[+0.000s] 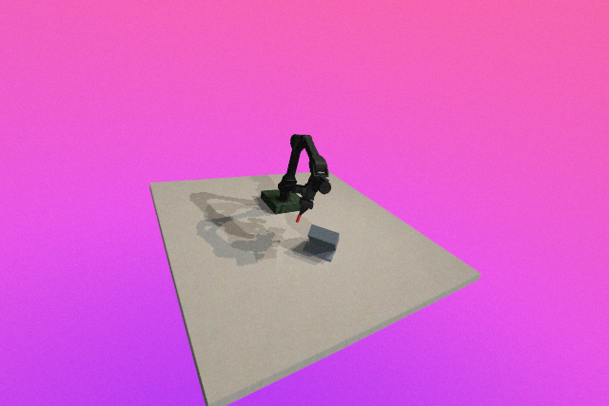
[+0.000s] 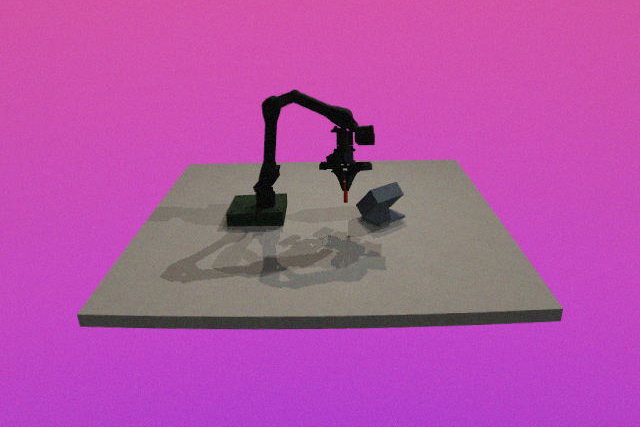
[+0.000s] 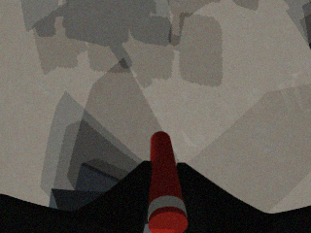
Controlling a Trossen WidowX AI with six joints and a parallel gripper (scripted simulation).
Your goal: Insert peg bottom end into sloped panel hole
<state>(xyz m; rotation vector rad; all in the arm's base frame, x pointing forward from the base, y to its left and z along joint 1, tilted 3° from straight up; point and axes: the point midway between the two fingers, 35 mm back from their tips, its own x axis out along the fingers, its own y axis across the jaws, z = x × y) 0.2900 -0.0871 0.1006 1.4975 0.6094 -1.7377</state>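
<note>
The sloped panel is 130 mm ahead of my gripper tip, 60 mm to the left of it and 60 mm below it. Round my gripper tip: red peg (20 mm above).
</note>
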